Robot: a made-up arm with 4 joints.
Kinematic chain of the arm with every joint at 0, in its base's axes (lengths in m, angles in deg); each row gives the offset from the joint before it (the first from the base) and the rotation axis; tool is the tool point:
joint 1: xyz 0 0 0.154 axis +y
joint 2: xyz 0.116 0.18 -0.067 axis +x
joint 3: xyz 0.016 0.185 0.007 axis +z
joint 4: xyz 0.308 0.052 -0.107 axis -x
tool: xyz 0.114 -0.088 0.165
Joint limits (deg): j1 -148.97..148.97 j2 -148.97..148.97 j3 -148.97..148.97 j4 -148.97..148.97
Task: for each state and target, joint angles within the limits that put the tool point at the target. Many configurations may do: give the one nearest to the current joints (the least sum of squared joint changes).
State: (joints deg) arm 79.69 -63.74 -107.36 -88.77
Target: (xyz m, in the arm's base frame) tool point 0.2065 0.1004 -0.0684
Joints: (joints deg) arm 88.94 -101.97 -60.34 -72.32
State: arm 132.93 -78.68 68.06 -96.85
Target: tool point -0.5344 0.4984 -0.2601
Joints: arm 84.43 -34.30 67.80 -109.42
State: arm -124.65 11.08 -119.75 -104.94
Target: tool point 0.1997 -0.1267 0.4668
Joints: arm -99.92 -22.30 -75.26 -146.87
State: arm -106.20 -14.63 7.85 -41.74
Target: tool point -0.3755 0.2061 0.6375
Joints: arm -148.97 -43.92 10.00 -59.67
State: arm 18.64 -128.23 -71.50 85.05
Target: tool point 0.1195 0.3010 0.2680
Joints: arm 35.31 -105.15 -122.93 61.03
